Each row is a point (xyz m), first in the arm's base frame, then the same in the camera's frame.
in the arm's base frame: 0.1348 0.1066 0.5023
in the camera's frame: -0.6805 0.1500 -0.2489
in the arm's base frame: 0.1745 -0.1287 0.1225
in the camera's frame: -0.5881 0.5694 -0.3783
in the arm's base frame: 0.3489 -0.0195 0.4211
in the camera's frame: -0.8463 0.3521 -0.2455
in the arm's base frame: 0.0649 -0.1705 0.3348
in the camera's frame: -0.5307 0.4379 -0.1827
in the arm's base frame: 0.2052 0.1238 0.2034
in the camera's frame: -0.6750 0.3425 -0.4887
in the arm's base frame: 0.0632 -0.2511 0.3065
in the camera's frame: -0.5101 0.5141 -0.1501
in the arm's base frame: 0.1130 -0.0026 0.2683
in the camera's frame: -0.5846 0.3694 -0.3480
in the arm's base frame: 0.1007 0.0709 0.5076
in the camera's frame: -0.6440 0.1635 -0.2181
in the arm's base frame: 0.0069 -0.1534 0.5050
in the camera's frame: -0.5206 0.3036 -0.0624
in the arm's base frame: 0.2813 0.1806 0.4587
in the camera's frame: -0.8205 0.1633 -0.3441
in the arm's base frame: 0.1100 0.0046 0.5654
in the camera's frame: -0.6577 0.1788 -0.1321
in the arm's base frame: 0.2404 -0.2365 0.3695
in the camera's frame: -0.6976 0.5133 -0.1296
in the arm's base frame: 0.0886 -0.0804 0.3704
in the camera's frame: -0.5756 0.3563 -0.2183
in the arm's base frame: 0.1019 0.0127 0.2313
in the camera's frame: -0.5669 0.3781 -0.3846
